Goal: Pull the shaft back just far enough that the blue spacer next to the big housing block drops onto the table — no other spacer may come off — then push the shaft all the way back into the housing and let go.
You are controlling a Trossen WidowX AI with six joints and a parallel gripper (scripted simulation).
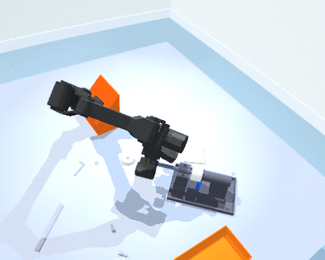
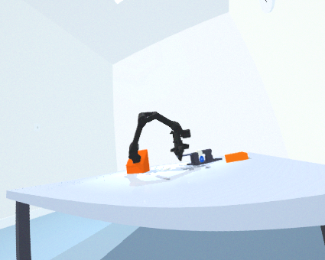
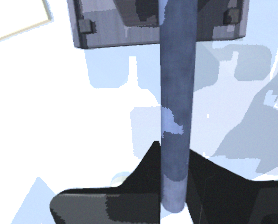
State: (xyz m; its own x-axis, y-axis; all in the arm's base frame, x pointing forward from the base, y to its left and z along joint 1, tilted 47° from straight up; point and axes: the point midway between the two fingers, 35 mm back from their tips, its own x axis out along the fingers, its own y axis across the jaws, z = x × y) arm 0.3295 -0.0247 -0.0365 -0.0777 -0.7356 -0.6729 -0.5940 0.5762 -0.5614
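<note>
Now: gripper tip 6 cm short of the grey-blue shaft, 5 cm to the right of it and 3 cm below it. Also, from my gripper tip: thin blue spacer 15 cm ahead, 11 cm to the left, 1 cm below; then cream sheet 1 cm ahead, 22 cm to the left, 4 cm below; then orange tray 35 cm ahead, 5 cm to the right, 4 cm below.
</note>
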